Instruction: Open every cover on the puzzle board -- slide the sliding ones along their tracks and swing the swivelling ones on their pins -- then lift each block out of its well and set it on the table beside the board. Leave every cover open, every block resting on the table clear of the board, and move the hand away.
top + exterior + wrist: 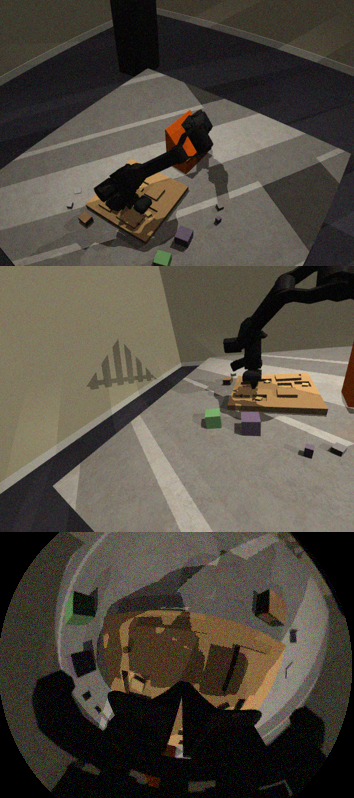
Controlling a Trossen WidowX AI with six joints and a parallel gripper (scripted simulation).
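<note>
Right now the tan puzzle board is 60 mm behind my gripper tip, 30 mm to the right of it and 10 mm below it. Round my gripper tip: brown cube 130 mm ahead, 120 mm to the right, 10 mm below; then green cube 230 mm to the left, 110 mm ahead; then purple cube 240 mm to the left, 10 mm behind.
</note>
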